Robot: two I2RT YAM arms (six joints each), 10 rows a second.
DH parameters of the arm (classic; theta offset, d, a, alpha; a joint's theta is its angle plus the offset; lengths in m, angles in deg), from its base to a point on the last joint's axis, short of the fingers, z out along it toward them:
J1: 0 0.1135 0.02 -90
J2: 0 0 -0.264 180
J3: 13.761 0 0.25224 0
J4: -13.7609 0 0.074 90
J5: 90 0 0 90
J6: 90 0.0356 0 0
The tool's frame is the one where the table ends.
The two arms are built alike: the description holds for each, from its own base.
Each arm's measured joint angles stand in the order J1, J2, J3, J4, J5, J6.
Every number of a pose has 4 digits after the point. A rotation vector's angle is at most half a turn.
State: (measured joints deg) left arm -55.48 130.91 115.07 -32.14 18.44 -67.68; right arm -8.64 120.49 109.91 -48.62 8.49 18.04
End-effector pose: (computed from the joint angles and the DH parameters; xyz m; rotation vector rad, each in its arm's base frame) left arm 0.2838 -0.4324 0.2238 -0.1252 2.8315 -1.1740; right arm 0.4557 -0.0746 0.2612 0.6494 2.5091 -0.1332
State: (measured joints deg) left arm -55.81 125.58 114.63 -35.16 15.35 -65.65; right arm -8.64 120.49 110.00 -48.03 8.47 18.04
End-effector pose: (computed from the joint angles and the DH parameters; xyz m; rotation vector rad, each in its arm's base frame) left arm 0.2735 -0.4194 0.2625 -0.0874 2.7635 -1.1523; right arm 0.4568 -0.0747 0.2622 0.6476 2.4976 -0.1308
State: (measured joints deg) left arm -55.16 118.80 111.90 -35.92 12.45 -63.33; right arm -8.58 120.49 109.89 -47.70 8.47 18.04
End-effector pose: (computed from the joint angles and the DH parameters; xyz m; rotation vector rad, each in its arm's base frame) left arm 0.2664 -0.3962 0.3011 -0.0632 2.6674 -1.1488; right arm 0.4572 -0.0743 0.2620 0.6457 2.4941 -0.1298
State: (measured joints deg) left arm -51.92 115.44 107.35 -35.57 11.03 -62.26; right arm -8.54 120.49 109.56 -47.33 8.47 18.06
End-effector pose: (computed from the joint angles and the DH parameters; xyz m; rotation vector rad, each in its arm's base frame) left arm 0.2803 -0.3688 0.3016 -0.1295 2.6450 -1.0895; right arm 0.4574 -0.0740 0.2606 0.6451 2.4935 -0.1293
